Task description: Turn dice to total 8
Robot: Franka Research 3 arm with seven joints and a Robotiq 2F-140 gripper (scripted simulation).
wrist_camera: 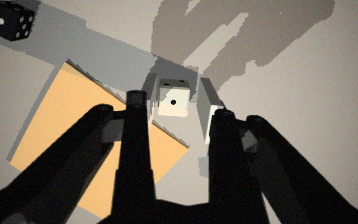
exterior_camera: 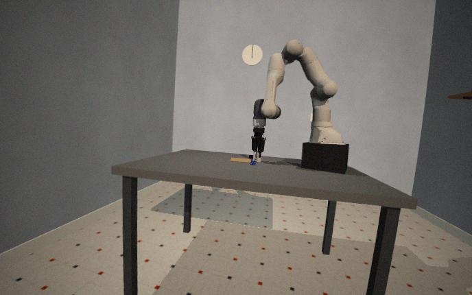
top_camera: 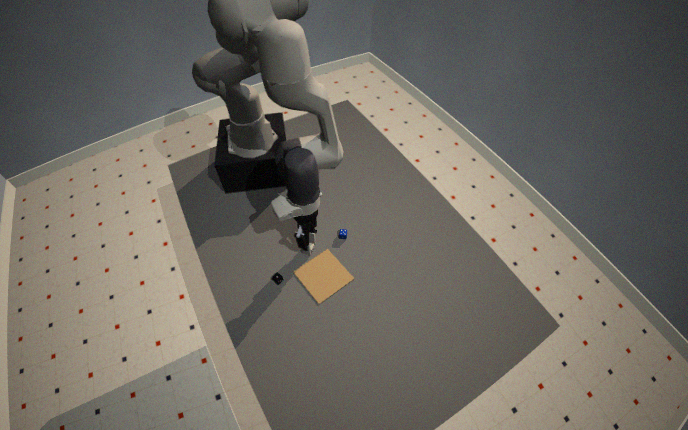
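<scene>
Now: hand 20 mm above the white die. Round my hand: blue die: 120 mm to the left, 20 mm below; then black die: 130 mm to the right, 70 mm ahead, 20 mm below; then tan mat: 110 mm ahead, 30 mm below.
</scene>
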